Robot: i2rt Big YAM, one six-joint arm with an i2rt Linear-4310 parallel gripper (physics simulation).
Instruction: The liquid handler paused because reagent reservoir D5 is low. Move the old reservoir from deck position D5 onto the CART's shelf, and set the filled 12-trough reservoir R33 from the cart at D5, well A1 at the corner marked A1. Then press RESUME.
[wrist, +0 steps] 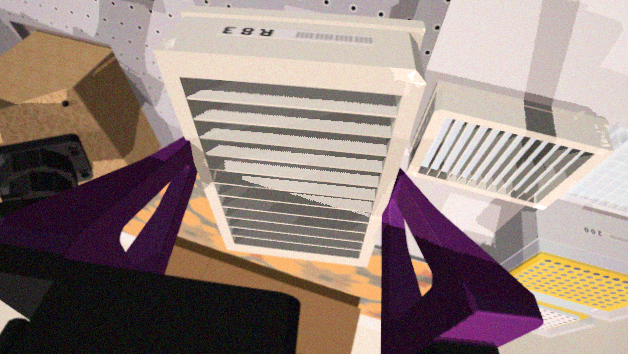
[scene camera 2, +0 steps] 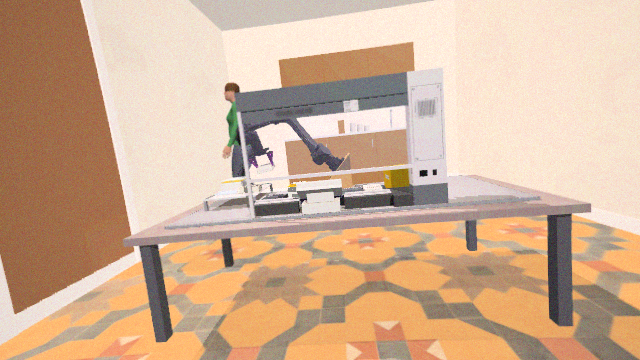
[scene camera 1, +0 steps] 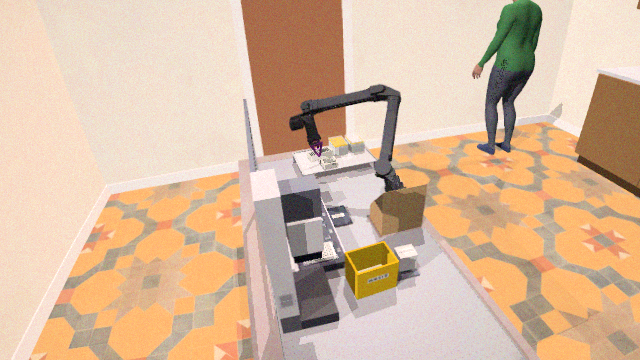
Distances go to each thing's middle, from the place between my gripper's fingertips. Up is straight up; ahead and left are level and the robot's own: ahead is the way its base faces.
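Labels:
There's a white plate (wrist: pixel 595 190) that's 280 mm to the right of my hand, 40 mm behind it and 130 mm below it. The cart shelf (scene camera 1: pixel 351 159) is 100 mm behind my hand, 220 mm to the right of it and 140 mm below it. And the pale ribbed reservoir (wrist: pixel 525 152), that one's 60 mm behind my hand, 140 mm to the right of it and 120 mm below it.

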